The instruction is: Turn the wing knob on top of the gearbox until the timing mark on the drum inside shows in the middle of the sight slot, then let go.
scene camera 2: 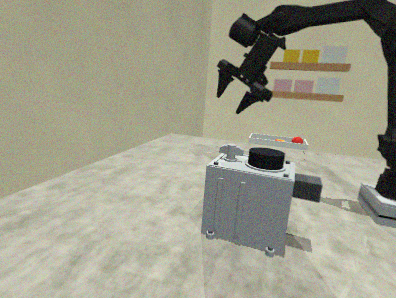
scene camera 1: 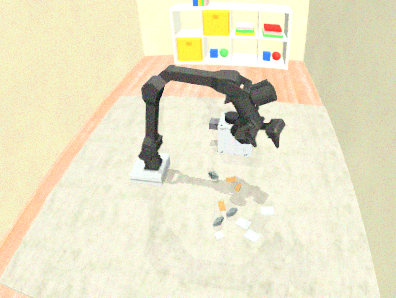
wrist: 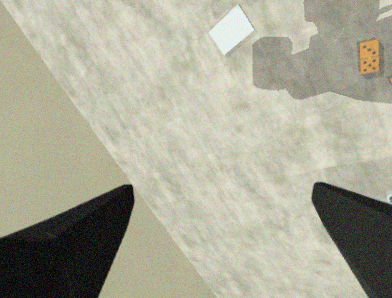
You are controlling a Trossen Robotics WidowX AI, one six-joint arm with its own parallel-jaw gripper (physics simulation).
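Pixels of known places: gripper, fingertip midpoint: (scene camera 2: 226,105) (scene camera 1: 266,147) (wrist: 222,192); arm's base, origin of the base link: (scene camera 2: 394,196) (scene camera 1: 153,164).
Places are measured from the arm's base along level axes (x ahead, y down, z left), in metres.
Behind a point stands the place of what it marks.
Observation:
The gearbox (scene camera 1: 235,145) {y -0.006, x 0.313, z 0.164 m} (scene camera 2: 245,210) {y -0.019, x 0.309, z 0.288 m} is a pale grey box standing upright on the table. Its small grey wing knob (scene camera 2: 231,152) {y -0.106, x 0.354, z 0.236 m} sticks up from the top, beside a round black cap (scene camera 2: 266,159) {y -0.110, x 0.287, z 0.261 m} (scene camera 1: 231,118) {y -0.116, x 0.289, z 0.202 m}. In scene camera 1 the arm hides part of the gearbox top, and the knob cannot be made out. My gripper (scene camera 1: 266,145) {y -0.178, x 0.435, z -0.038 m} (scene camera 2: 228,104) {y -0.178, x 0.435, z -0.038 m} (wrist: 222,192) {y -0.178, x 0.435, z -0.038 m} is wide open and empty, fingers pointing down. In scene camera 2 it appears high above the knob, touching nothing. The sight slot and the timing mark cannot be made out in these views.
A dark block (scene camera 2: 307,188) {y -0.067, x 0.214, z 0.253 m} (scene camera 1: 214,123) {y -0.077, x 0.215, z 0.211 m} juts from the gearbox's side. Orange pieces (scene camera 1: 221,205) (wrist: 369,56), grey pieces (scene camera 1: 231,212) {y 0.022, x 0.341, z -0.166 m} and white tiles (scene camera 1: 252,235) (wrist: 231,30) lie scattered. A shallow white tray (scene camera 2: 277,145) holds a red ball (scene camera 2: 297,140). A shelf unit (scene camera 1: 240,7) stands behind.

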